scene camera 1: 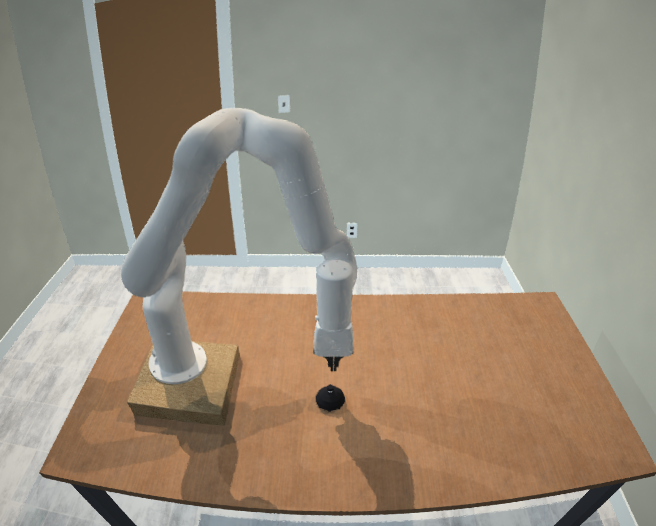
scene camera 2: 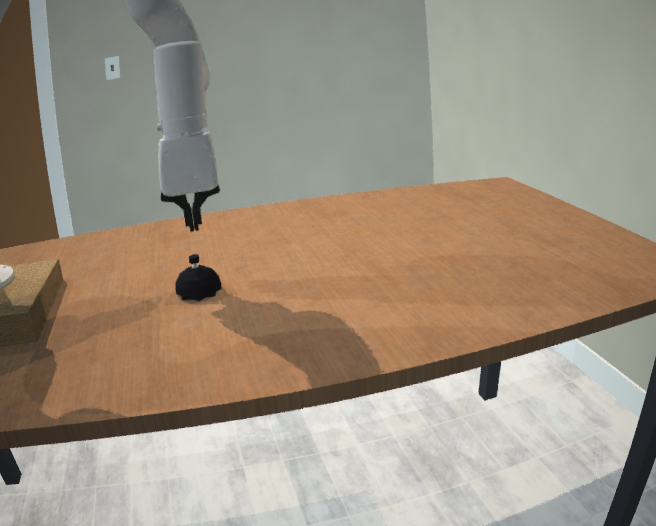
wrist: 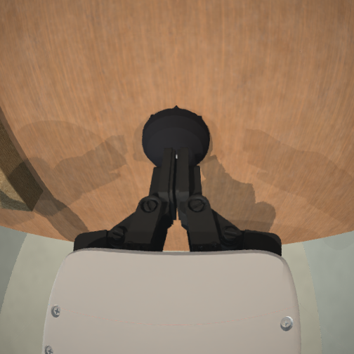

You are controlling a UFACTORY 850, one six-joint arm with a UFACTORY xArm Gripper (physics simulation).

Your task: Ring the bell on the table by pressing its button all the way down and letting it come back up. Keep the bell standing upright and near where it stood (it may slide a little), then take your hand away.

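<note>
A black domed bell [scene camera 1: 330, 398] [scene camera 2: 198, 283] [wrist: 175, 131] stands upright on the wooden table. Its small black button [scene camera 2: 193, 258] stands up on a short light stem in the scene camera 2 view. My gripper [scene camera 1: 333, 369] [scene camera 2: 192, 229] [wrist: 177, 163] is shut and empty. It points down above the bell, with a gap between the fingertips and the button. In the wrist view the fingertips overlap the near part of the dome and hide the button.
The wooden table [scene camera 1: 465, 383] [scene camera 2: 383, 246] [wrist: 280, 65] carries the bell. The arm's base stands on a tan block [scene camera 1: 219, 383] [scene camera 2: 46, 284] [wrist: 15, 175], to the left of the bell. Shadows of the arm fall on the table around the bell.
</note>
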